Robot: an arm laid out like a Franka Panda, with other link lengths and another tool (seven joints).
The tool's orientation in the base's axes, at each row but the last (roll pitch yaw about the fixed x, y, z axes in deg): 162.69, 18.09, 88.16; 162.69, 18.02, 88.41; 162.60, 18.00, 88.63; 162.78, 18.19, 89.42; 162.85, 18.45, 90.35; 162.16, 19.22, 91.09; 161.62, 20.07, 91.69; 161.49, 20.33, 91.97; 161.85, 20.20, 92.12; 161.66, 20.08, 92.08; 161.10, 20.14, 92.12; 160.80, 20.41, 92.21; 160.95, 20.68, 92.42
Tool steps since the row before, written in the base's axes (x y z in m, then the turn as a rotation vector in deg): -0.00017, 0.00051, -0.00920, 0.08, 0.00, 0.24; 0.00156, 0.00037, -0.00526, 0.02, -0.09, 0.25; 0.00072, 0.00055, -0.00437, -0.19, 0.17, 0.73; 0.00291, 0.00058, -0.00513, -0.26, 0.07, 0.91; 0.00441, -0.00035, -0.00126, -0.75, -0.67, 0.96; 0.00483, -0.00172, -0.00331, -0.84, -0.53, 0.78; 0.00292, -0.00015, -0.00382, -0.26, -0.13, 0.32; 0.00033, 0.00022, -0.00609, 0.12, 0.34, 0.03; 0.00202, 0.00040, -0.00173, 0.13, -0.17, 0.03; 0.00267, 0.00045, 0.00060, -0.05, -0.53, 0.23; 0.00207, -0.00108, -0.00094, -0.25, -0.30, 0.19; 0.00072, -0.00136, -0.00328, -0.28, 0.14, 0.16; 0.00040, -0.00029, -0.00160, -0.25, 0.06, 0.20
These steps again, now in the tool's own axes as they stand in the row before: 0.00334, -0.00273, 0.00814, -0.07, 0.14, -0.19; 0.00202, 0.00003, 0.00511, -0.16, 0.08, -0.19; 0.00189, -0.00052, 0.00401, -0.07, 0.04, -0.77; 0.00218, 0.00139, 0.00533, -0.22, 0.01, -0.92; 0.00004, 0.00382, 0.00256, -0.94, -0.51, -0.89; -0.00062, 0.00343, 0.00501, -0.74, -0.64, -0.80; 0.00109, 0.00161, 0.00440, -0.22, -0.17, -0.33; 0.00231, -0.00147, 0.00545, 0.30, 0.17, -0.10; 0.00090, 0.00146, 0.00207, -0.17, 0.11, 0.07; 0.00013, 0.00276, 0.00019, -0.57, -0.05, -0.05; -0.00076, 0.00150, 0.00187, -0.34, -0.22, -0.16; -0.00016, -0.00054, 0.00358, 0.09, -0.19, -0.28; 0.00028, -0.00016, 0.00164, 0.00, -0.16, -0.28
